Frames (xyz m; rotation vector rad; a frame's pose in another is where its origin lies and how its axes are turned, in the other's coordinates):
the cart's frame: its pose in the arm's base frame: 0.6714 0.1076 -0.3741 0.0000 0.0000 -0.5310
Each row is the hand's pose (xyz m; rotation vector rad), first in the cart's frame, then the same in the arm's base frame.
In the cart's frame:
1: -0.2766 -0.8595 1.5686 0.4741 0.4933 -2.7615
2: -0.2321 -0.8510 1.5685 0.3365 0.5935 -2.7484
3: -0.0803 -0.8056 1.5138 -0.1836 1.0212 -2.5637
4: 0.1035 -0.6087 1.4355 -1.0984 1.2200 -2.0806
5: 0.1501 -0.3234 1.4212 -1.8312 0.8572 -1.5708
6: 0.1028 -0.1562 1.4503 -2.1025 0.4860 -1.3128
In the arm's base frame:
1: -0.0024 -0.4935 1.1945 -0.5999 -0.3594 2.8376
2: 0.0403 -0.5087 1.1944 -0.4947 -0.4988 2.8504
3: 0.1942 -0.5464 1.1397 -0.0977 -1.1122 2.8106
4: 0.4524 -0.4697 1.0614 -0.8322 1.6486 -2.4547
5: 0.6371 -0.2473 1.0471 -1.6840 1.4280 -1.8747
6: 0.6809 -0.0791 1.0762 -2.0467 1.0987 -1.5905

